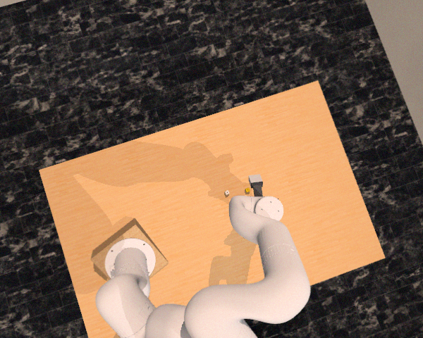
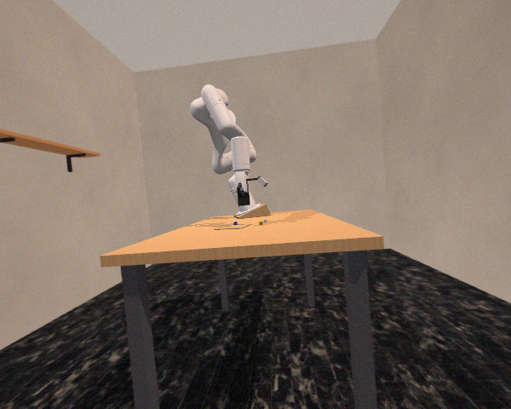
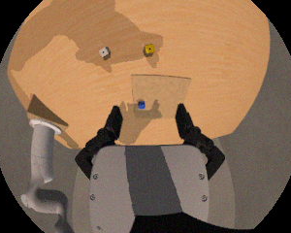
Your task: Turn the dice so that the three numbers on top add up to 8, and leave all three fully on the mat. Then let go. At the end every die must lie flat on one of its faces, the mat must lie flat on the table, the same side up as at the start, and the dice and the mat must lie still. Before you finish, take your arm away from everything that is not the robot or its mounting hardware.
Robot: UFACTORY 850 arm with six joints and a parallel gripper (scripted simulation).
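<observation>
Right now the yellow die is 1 cm ahead of my hand, 8 cm to the left of it and 10 cm below it. Round my hand: white die: 8 cm behind, 8 cm to the left, 10 cm below; then tan mat: 3 cm ahead, 5 cm to the right, 11 cm below; then blue die: 2 cm behind, 6 cm to the right, 10 cm below.
</observation>
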